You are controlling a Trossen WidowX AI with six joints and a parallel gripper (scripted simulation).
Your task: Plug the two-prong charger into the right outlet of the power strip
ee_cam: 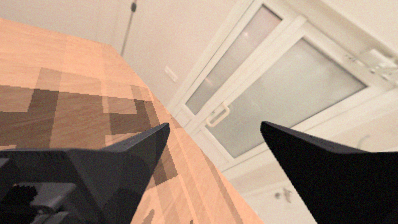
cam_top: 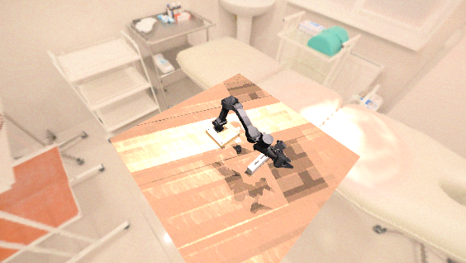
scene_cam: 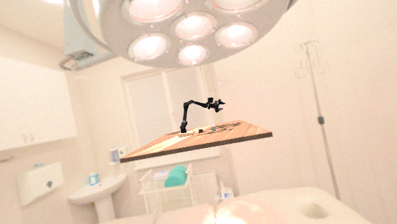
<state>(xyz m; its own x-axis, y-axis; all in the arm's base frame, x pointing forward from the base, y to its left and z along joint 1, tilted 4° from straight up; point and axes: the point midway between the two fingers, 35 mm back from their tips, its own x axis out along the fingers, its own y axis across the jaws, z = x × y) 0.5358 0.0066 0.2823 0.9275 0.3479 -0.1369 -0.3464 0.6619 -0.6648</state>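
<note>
Now: the black two-prong charger 34 cm behind my gripper tip, 26 cm below it and 3 cm to the right of it.
</note>
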